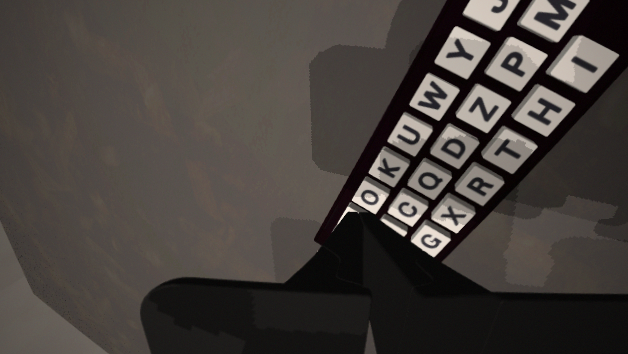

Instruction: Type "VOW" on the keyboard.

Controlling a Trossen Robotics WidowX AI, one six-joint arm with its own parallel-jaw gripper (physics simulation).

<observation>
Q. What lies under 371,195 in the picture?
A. An O key.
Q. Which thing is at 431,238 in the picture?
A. A G key.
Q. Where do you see a W key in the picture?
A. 434,96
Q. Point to a K key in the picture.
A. At 389,166
</observation>
